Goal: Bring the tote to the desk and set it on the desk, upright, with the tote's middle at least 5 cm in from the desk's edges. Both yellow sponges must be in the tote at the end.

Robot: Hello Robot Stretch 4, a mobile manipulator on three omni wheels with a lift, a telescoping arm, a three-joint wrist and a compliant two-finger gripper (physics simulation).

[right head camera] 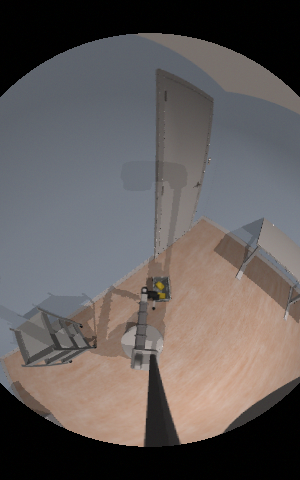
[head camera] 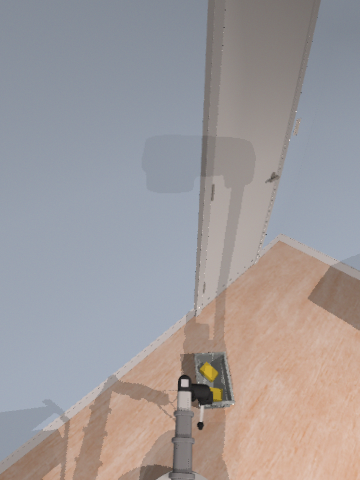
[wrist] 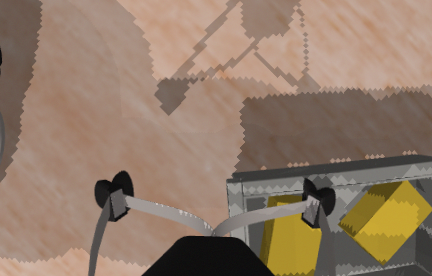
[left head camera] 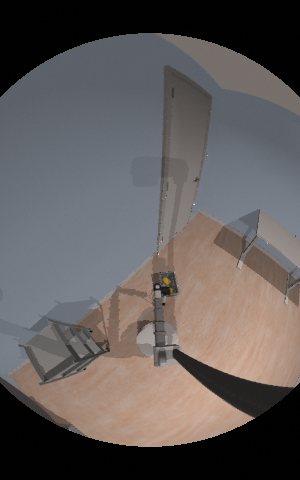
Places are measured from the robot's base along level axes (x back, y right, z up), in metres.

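Where they show: gripper, fingertip midpoint: [head camera: 200, 409] [wrist: 209, 190] [left head camera: 162, 297].
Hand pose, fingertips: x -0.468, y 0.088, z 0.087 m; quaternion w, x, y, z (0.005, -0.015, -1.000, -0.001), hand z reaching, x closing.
Things, the pixels of their top centre, and the offset from my fingertips. "spot": a spot on its surface instead. Level surfaces: height alone.
- grey open tote, top centre: [wrist: 383, 265] [head camera: 213, 376] [right head camera: 161, 287] [left head camera: 168, 282] dx -0.174, dy +0.078, dz +0.005 m
- white desk, surface height: dz +0.606 m
- grey shelf cart, surface spot: [left head camera: 45, 357] [right head camera: 31, 343] spot: dx +0.732, dy -0.934, dz +0.548 m
The grey open tote [head camera: 228, 377] [left head camera: 176, 285] [right head camera: 169, 290] [wrist: 237, 215] stands upright on the floor near the wall. One yellow sponge [head camera: 209, 371] [left head camera: 166, 280] [right head camera: 160, 285] [wrist: 390, 220] lies turned at an angle inside it. The other yellow sponge [head camera: 217, 394] [right head camera: 162, 295] [wrist: 292, 242] lies inside at the end nearer the robot, partly covered by the gripper. My gripper [wrist: 209, 190] is open and empty above the tote's near end. In the wrist view one fingertip shows over the floor outside the tote, the other over its inside. The white desk [left head camera: 282, 240] [right head camera: 285, 245] stands at the right, partly out of view.
A grey shelf cart [left head camera: 45, 357] [right head camera: 32, 342] stands by the wall at the left. A closed door [head camera: 250, 150] [left head camera: 187, 130] [right head camera: 185, 130] is in the wall beyond the tote. The robot's round base [left head camera: 145, 340] [right head camera: 130, 342] stands on the floor on the near side of the tote.
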